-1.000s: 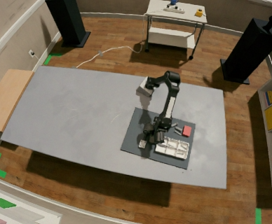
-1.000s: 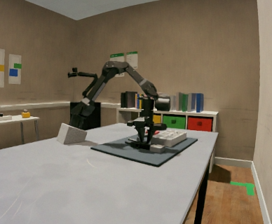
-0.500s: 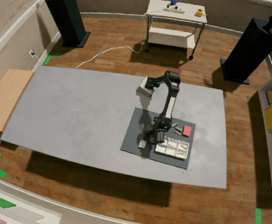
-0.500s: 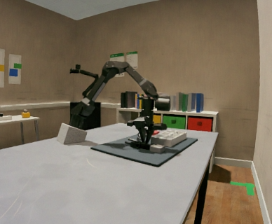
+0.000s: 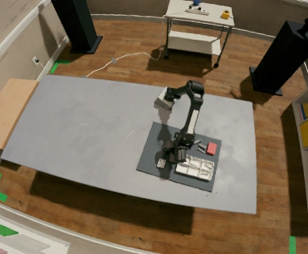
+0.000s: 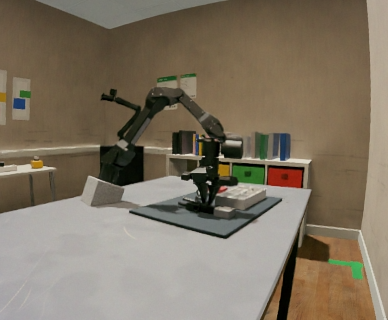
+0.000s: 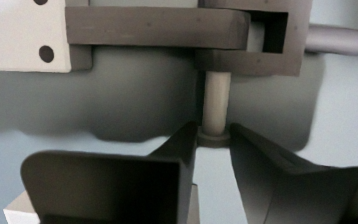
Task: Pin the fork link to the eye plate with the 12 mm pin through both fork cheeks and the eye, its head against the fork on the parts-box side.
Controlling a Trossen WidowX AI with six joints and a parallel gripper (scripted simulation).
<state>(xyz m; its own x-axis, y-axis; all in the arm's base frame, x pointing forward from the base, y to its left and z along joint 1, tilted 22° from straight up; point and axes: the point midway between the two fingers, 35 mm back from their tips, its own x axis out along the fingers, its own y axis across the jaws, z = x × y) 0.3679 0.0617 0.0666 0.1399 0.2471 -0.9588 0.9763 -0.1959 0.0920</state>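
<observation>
My hand is 30 mm above the headed pin and 20 mm to the left of it. Round my hand: eye plate 50 mm to the right, 30 mm below, 10 mm ahead; mat 50 mm to the left, 50 mm below, 10 mm ahead; fork link 50 mm to the right, 30 mm below, 30 mm behind.
</observation>
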